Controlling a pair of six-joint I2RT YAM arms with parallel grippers.
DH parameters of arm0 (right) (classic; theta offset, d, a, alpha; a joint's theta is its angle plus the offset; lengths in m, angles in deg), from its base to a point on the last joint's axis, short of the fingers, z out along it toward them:
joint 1: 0 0.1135 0.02 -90
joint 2: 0 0 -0.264 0
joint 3: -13.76 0 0.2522 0
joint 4: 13.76 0 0.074 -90
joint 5: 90 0 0 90
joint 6: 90 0.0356 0 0
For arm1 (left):
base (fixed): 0 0 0 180
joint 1: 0 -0.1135 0.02 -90
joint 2: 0 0 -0.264 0
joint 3: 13.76 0 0.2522 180
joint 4: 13.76 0 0.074 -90
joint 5: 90 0 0 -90
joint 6: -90 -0.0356 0 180
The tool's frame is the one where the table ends.
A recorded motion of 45 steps. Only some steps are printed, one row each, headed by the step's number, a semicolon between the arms.
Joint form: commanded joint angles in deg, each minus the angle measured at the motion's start. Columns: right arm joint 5, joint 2, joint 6, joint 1, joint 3, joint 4; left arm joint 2, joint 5, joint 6, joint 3, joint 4, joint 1.
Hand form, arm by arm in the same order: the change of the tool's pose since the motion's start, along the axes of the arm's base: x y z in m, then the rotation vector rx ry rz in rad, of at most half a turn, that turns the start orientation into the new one. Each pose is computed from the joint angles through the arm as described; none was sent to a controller.
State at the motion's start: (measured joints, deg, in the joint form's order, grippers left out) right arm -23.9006 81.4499 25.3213 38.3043 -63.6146 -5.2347; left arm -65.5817 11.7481 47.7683 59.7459 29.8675 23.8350
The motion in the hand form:
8: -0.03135 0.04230 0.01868 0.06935 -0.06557 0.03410; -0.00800 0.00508 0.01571 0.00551 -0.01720 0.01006
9: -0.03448 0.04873 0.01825 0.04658 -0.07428 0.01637; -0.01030 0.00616 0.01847 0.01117 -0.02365 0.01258
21: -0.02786 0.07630 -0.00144 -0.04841 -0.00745 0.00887; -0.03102 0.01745 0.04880 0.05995 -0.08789 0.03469
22: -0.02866 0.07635 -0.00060 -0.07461 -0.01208 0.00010; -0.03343 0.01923 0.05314 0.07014 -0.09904 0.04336
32: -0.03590 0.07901 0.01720 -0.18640 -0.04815 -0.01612; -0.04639 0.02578 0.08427 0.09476 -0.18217 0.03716
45: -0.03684 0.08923 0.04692 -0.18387 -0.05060 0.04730; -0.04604 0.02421 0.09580 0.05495 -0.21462 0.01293
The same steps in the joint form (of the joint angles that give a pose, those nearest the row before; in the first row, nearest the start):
8: 7.42 0.92 1.70 9.54 -2.55 -4.43; 1.69 -0.67 -0.37 2.46 3.45 -0.24
9: 9.97 1.51 0.77 10.89 -3.35 -3.35; 2.17 -1.08 -0.63 2.80 4.11 -0.20
21: 12.83 7.66 0.74 13.16 -7.40 1.18; 5.81 -4.40 -3.30 7.64 10.76 -0.20
22: 13.79 7.62 -0.22 13.35 -8.05 3.04; 6.16 -5.21 -3.71 8.43 11.60 -0.24
32: 17.75 7.56 -4.86 14.86 -13.90 13.40; 7.21 -6.52 -6.78 14.50 15.33 -0.24
45: 15.01 9.96 -5.65 15.64 -23.15 20.43; 6.65 -4.50 -6.51 16.60 14.32 -0.23

